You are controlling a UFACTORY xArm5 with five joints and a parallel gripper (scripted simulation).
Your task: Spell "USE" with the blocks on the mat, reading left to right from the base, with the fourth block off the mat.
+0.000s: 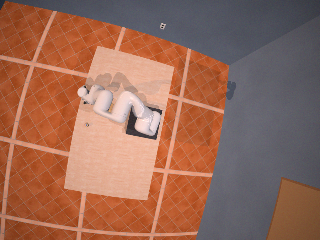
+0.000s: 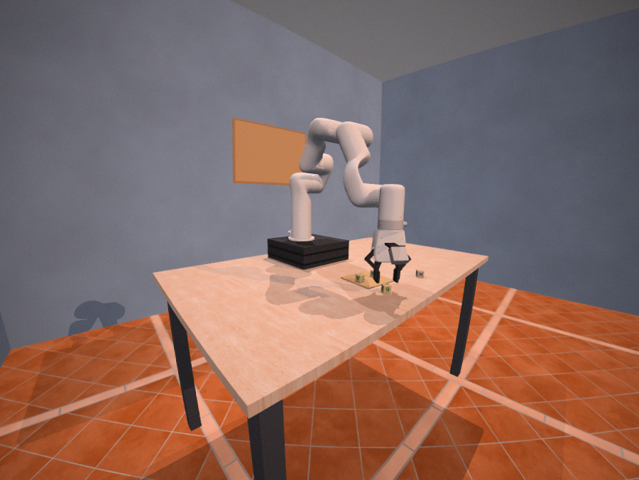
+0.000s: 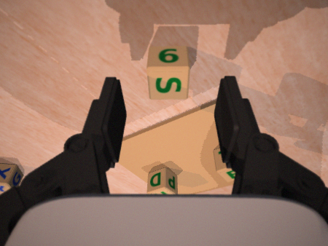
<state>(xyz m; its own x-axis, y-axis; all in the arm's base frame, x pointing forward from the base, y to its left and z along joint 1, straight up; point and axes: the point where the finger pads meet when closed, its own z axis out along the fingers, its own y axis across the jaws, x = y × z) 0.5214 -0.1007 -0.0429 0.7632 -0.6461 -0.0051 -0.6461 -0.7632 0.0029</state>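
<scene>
Now: hand 40 mm above the S block. From my hand the other things lie so: E block 120 mm behind, 30 mm below, 20 mm to the left; tan mat 110 mm behind, 60 mm to the left, 50 mm below; U block 110 mm behind, 100 mm to the left, 30 mm below.
</scene>
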